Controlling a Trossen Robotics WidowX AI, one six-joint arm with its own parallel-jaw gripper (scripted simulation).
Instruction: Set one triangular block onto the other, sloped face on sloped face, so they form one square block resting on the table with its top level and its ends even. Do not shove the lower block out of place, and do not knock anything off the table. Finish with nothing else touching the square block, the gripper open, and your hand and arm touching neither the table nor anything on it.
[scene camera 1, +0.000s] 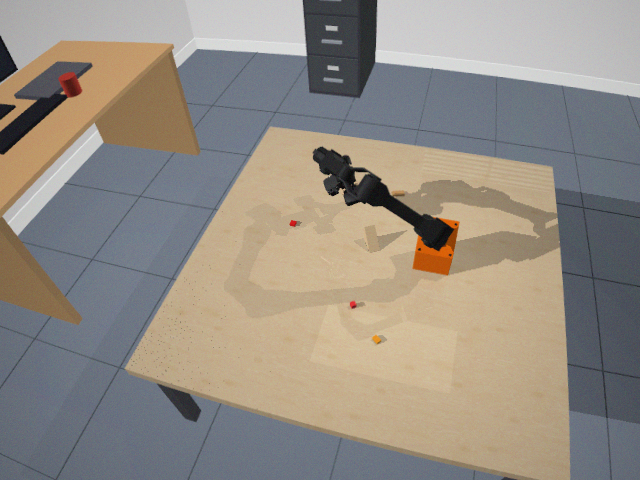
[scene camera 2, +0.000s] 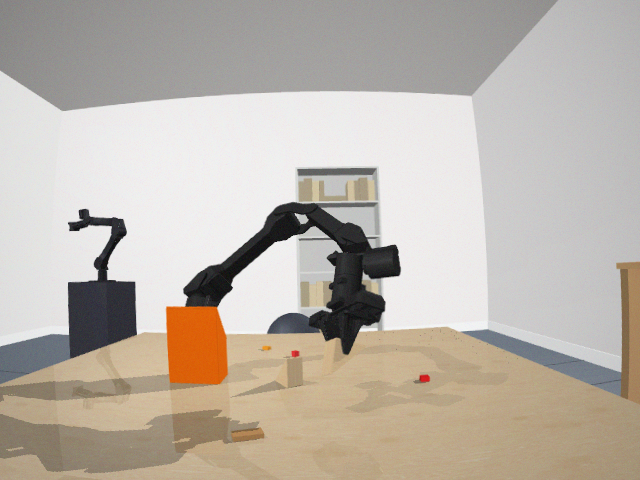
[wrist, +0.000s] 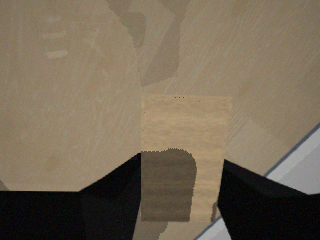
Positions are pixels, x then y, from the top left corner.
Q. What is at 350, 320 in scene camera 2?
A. My gripper.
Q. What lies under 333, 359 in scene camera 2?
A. A triangular block.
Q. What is my gripper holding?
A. A triangular block.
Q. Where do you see my gripper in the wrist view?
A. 174, 159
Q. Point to a triangular block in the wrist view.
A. At 183, 137
